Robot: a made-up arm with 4 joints. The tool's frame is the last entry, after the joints. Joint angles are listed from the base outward. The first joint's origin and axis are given. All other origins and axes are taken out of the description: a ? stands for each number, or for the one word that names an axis. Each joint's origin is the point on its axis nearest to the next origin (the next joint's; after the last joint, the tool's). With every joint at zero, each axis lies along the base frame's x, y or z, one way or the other. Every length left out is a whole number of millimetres.
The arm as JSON. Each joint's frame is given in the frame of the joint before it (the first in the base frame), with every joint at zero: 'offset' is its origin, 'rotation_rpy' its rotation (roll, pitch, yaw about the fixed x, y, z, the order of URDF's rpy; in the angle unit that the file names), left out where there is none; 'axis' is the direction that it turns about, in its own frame. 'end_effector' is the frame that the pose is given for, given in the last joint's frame.
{
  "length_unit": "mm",
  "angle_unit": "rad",
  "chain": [
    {
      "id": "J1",
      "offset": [
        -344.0,
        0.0,
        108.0
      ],
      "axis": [
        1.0,
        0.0,
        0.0
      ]
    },
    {
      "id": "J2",
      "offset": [
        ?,
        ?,
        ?
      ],
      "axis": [
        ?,
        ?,
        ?
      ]
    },
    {
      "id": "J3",
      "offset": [
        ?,
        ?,
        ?
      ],
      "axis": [
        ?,
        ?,
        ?
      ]
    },
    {
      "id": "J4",
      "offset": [
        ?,
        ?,
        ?
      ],
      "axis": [
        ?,
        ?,
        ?
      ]
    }
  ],
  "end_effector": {
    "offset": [
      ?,
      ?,
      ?
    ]
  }
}
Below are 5 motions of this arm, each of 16 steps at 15 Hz.
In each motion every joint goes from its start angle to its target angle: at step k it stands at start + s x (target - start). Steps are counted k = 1, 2, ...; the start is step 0. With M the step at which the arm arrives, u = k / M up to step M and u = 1 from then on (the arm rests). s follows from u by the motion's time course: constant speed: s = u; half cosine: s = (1 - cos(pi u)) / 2; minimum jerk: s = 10 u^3 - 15 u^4 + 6 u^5.
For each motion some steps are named. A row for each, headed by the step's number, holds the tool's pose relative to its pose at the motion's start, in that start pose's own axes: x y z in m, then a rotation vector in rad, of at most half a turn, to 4 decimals.
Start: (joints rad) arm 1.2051 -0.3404 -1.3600 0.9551
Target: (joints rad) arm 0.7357 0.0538 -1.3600 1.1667
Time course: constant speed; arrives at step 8
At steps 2, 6, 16:
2: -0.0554 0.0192 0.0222 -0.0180 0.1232 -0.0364
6: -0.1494 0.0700 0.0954 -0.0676 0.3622 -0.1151
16: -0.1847 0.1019 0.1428 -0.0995 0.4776 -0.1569

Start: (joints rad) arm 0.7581 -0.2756 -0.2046 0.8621
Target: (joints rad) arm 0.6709 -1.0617 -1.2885 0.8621
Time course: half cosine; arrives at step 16
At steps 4, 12, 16:
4: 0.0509 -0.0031 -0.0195 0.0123 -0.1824 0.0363
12: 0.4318 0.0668 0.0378 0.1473 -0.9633 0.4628
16: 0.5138 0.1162 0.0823 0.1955 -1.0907 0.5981

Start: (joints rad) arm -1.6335 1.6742 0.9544 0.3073
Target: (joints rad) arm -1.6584 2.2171 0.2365 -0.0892
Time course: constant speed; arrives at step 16
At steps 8, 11, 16:
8: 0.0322 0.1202 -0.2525 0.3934 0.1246 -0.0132
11: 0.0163 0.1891 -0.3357 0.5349 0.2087 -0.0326
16: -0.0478 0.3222 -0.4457 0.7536 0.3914 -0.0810

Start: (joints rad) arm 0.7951 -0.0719 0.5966 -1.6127
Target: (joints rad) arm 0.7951 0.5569 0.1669 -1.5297
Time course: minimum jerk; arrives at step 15
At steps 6, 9, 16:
6: -0.0114 0.0142 -0.0550 -0.1764 0.1310 0.1270
9: -0.0326 0.0013 -0.1138 -0.3921 0.2838 0.2429
16: -0.0533 -0.0344 -0.1529 -0.5892 0.4159 0.3154

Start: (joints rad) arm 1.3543 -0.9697 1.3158 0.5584
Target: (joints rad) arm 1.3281 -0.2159 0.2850 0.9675
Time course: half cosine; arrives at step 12
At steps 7, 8, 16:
7: 0.2750 0.3217 -0.3009 0.6515 -0.2013 0.6574
8: 0.2917 0.4141 -0.3347 0.7898 -0.2304 0.7609
16: 0.2814 0.6118 -0.3738 1.0910 -0.2820 0.9401

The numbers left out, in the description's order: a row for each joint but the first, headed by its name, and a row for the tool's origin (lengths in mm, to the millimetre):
J2: xyz 0.0 5.0 102.0, axis 0.0 1.0 0.0
J3: xyz 172.0 0.0 -35.0, axis -1.0 0.0 0.0
J4: xyz 0.0 -384.0 -130.0, axis 0.0 0.0 1.0
tool: xyz 90.0 -224.0 0.0

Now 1 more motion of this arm.
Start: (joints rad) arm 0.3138 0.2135 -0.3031 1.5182
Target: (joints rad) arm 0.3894 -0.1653 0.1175 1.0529
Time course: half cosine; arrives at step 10
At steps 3, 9, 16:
3: -0.0198 -0.0253 0.0548 -0.0816 0.0634 -0.0731
9: -0.0882 -0.0379 0.2972 -0.4493 0.2183 -0.4061
16: -0.0902 -0.0358 0.3053 -0.4622 0.2209 -0.4181

